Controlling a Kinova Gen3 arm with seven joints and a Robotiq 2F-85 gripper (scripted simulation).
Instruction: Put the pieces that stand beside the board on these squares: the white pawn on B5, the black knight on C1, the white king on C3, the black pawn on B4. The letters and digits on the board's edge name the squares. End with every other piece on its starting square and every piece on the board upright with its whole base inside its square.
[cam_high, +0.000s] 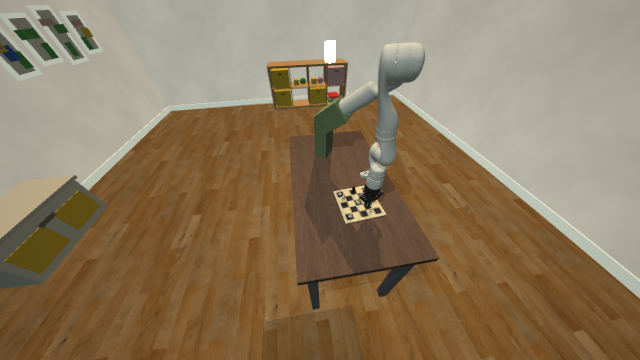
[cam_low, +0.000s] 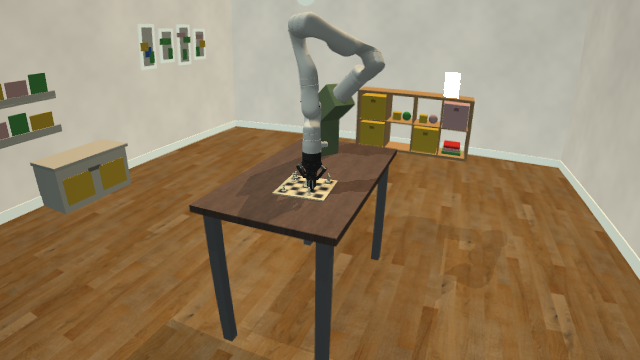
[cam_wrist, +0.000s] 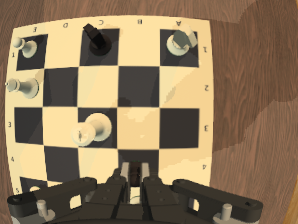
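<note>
Now: hand 10 mm above the black pawn. From my hand the other things lie so: black knight 110 mm behind, 50 mm to the right, 20 mm below; chessboard 40 mm to the right, 30 mm below, 30 mm behind; white king 40 mm to the right, 30 mm behind.
</note>
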